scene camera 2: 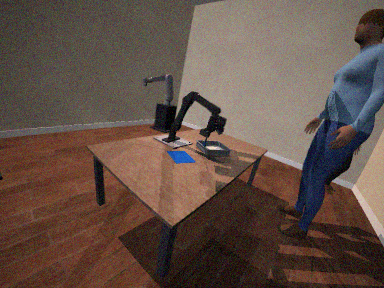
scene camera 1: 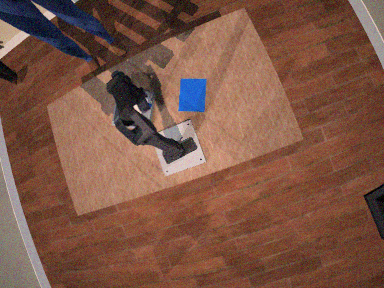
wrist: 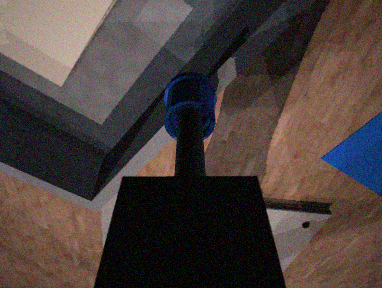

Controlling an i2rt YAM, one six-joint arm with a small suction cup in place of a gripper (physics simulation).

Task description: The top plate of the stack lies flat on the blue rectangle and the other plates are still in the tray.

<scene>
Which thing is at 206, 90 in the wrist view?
My suction cup.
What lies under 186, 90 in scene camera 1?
A blue rectangle.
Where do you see a blue rectangle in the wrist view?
At 350, 156
</scene>
